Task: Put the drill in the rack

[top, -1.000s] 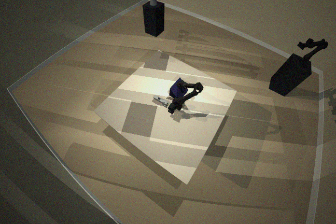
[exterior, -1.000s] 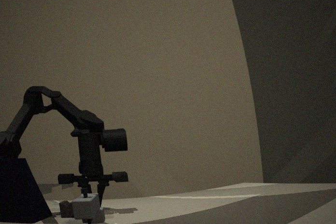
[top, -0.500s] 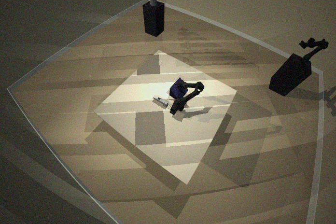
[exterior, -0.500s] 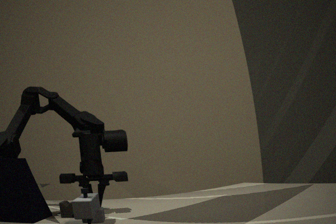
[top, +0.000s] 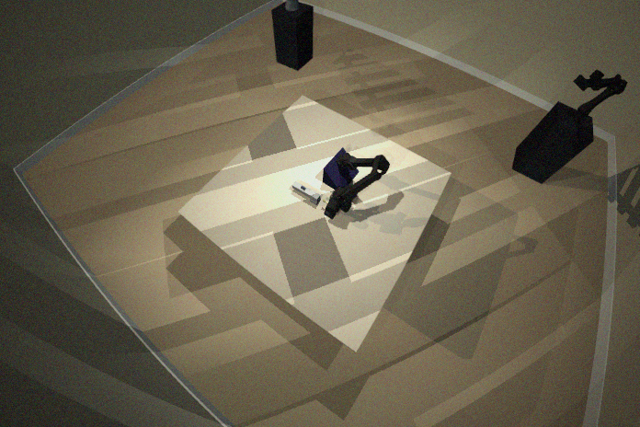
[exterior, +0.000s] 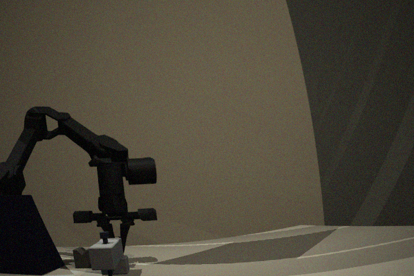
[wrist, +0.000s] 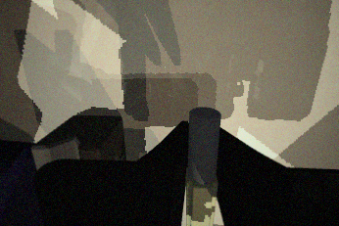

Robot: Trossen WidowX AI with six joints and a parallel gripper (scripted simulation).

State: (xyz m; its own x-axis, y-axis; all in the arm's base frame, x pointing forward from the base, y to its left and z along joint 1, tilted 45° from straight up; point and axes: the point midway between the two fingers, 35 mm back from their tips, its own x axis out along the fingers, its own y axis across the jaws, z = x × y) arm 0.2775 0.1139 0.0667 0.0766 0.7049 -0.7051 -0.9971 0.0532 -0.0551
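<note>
Right now my gripper tip is 4 cm to the left of the drill and 3 cm below it. From my gripper tip the other things lie so: blue key: 23 cm to the right, 3 cm above; then small dark block: 7 cm behind, 4 cm to the right.
</note>
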